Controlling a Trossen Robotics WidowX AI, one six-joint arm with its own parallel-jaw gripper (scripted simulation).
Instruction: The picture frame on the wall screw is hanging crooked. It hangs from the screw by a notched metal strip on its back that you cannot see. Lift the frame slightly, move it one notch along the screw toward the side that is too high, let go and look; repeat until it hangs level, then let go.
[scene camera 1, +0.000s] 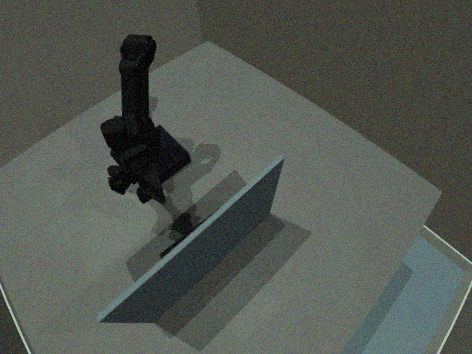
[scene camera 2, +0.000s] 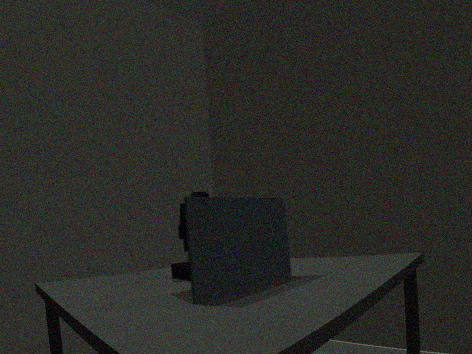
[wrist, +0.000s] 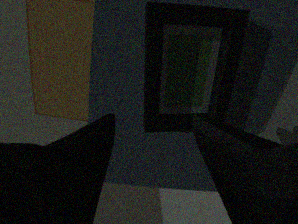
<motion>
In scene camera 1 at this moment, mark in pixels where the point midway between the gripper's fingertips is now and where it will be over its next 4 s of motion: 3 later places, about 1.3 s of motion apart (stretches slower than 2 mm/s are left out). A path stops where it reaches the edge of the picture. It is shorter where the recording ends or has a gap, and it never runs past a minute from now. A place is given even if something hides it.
My gripper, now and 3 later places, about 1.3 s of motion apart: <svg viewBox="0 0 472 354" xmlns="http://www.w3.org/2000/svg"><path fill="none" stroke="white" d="M163 196L185 221L196 233L197 233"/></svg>
</motion>
